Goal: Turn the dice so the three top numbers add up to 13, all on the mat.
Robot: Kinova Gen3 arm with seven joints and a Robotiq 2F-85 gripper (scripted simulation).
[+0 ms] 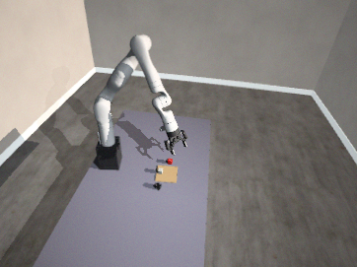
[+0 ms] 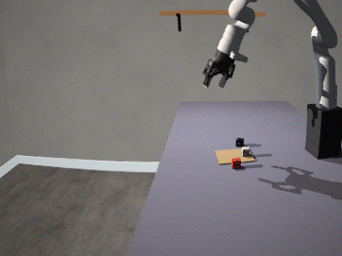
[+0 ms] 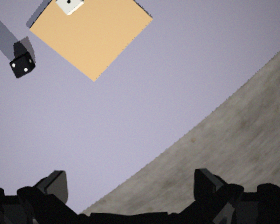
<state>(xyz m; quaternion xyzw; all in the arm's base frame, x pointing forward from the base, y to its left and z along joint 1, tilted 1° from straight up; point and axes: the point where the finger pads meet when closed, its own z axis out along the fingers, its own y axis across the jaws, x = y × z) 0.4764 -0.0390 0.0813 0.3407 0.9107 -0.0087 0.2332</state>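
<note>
The black die lies 11 cm behind my hand, 10 cm to the right of it and 25 cm below it. Round my hand: tan mat: 8 cm behind, 3 cm to the left, 26 cm below; then red die: 8 cm behind, 13 cm to the left, 25 cm below; then white die: 12 cm behind, 3 cm to the left, 25 cm below.
</note>
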